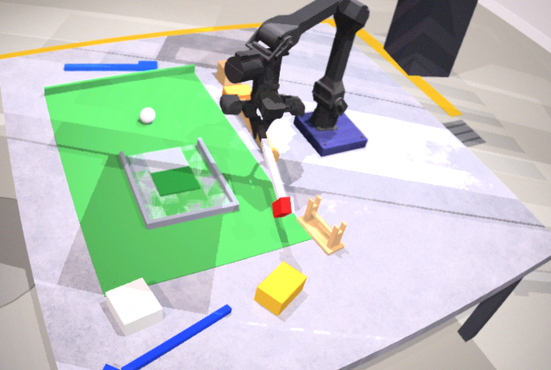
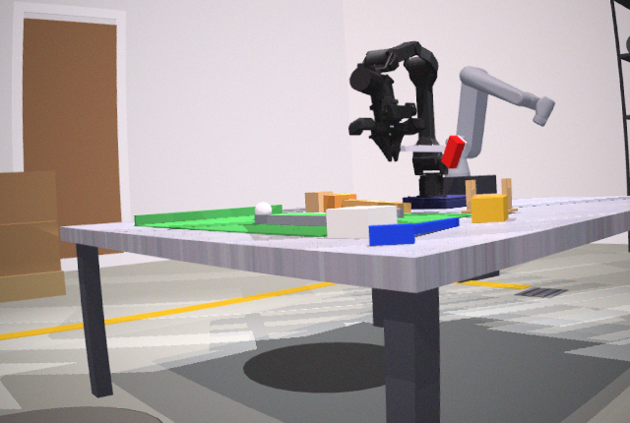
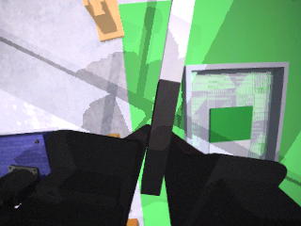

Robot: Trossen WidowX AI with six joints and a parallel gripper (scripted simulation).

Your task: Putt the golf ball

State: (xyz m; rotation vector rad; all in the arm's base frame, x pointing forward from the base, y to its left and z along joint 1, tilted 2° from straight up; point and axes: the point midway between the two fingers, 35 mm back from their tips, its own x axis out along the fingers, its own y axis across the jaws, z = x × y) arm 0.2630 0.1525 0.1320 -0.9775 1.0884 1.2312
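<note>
Now: the tan block 60 mm behind my gripper tip, 440 mm to the right of it and 100 mm below it. The rest, counted from my gripper tip: red putter (10 mm ahead, 120 mm to the left, 20 mm above); then white golf ball (220 mm ahead, 260 mm to the right, 100 mm below); then wooden putter stand (110 mm behind, 200 mm to the left, 90 mm below).
</note>
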